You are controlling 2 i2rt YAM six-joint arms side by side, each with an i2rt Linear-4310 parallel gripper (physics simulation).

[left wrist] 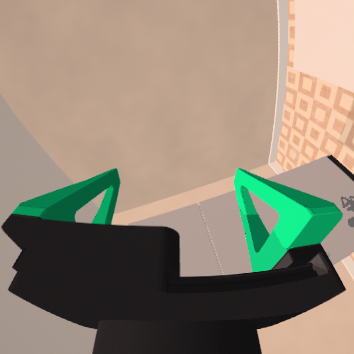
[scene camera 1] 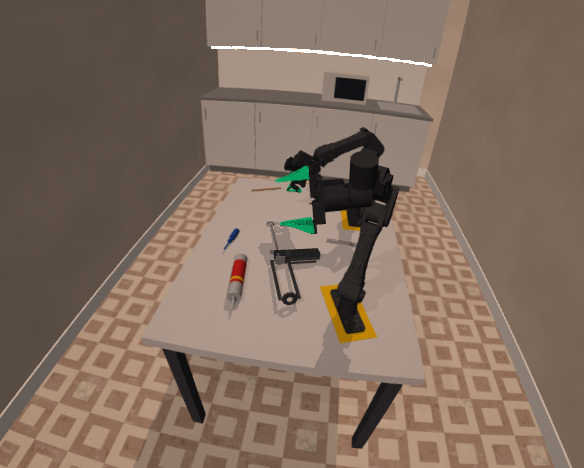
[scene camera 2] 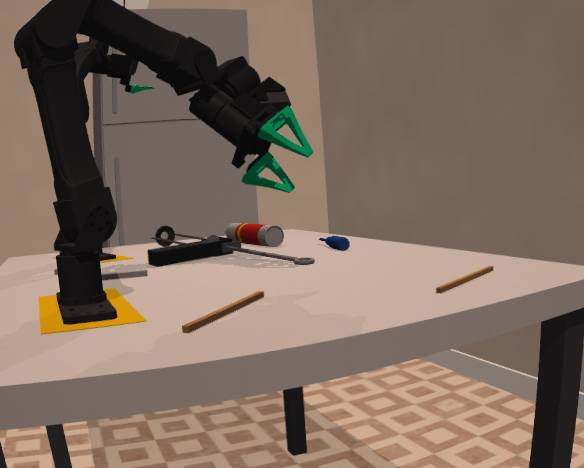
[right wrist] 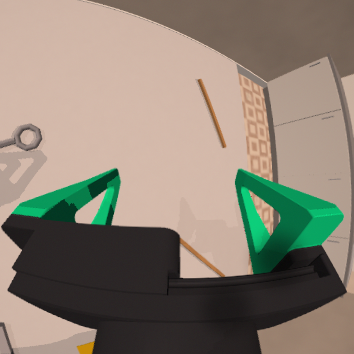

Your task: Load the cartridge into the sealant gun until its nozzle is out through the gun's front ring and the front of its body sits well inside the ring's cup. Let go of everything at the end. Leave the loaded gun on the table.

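Frame: origin at the left arm's base, x ahead, y left, z up, level; metres.
Seen in the pictures: left gripper, fingertip midpoint: (left wrist: 176, 174) (scene camera 1: 277, 202); right gripper, fingertip midpoint: (scene camera 1: 289, 182) (scene camera 2: 301, 173) (right wrist: 177, 174); left arm's base at its link origin: (scene camera 1: 346, 310); right arm's base at its link origin: (scene camera 1: 353, 216) (scene camera 2: 83, 307).
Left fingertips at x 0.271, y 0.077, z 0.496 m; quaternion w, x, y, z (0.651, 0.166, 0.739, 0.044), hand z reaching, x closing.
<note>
Pixels of each thing's middle, then the offset from my left fingertips to it. "spot": a spot on its surface instead.
- sealant gun at a spot on its surface: (scene camera 2: 190, 251) spot: 0.165 m back, 0.404 m right, 0.474 m down
- grey cartridge at the middle of its body: (scene camera 2: 248, 233) (scene camera 1: 237, 281) 0.102 m ahead, 0.251 m right, 0.470 m down
- blue screwdriver at the middle of its body: (scene camera 2: 331, 241) (scene camera 1: 230, 239) 0.116 m ahead, 0.529 m right, 0.482 m down
- grey bar at the middle of its body: (scene camera 2: 107, 276) (scene camera 1: 343, 242) 0.382 m back, 0.458 m right, 0.491 m down
The sealant gun (scene camera 1: 302, 254) (scene camera 2: 190, 251) lies on the table, its cradle between two thin rails empty. Its front ring (scene camera 1: 283, 300) (scene camera 2: 158, 236) points toward the near edge in scene camera 1. The pull rod, ending in a loop (scene camera 1: 267, 224) (scene camera 2: 304, 260) (right wrist: 18, 137), sticks out behind the handle. The red and grey cartridge (scene camera 1: 238, 272) (scene camera 2: 254, 234) lies apart beside the gun, nozzle pointing the same way as the ring. My left gripper (scene camera 1: 280, 202) (left wrist: 176, 174) is open and empty, above the gun's rod end. My right gripper (scene camera 2: 301, 172) (right wrist: 177, 174) is open and empty, high over the table.
A blue screwdriver (scene camera 1: 233, 235) (scene camera 2: 337, 243) lies near the cartridge. Two wooden sticks (scene camera 1: 266, 189) (scene camera 2: 224, 311) (scene camera 2: 465, 279) (right wrist: 212, 113) lie toward the far end in scene camera 1. A grey bar (scene camera 1: 341, 242) (scene camera 2: 125, 275) lies near the arm bases.
</note>
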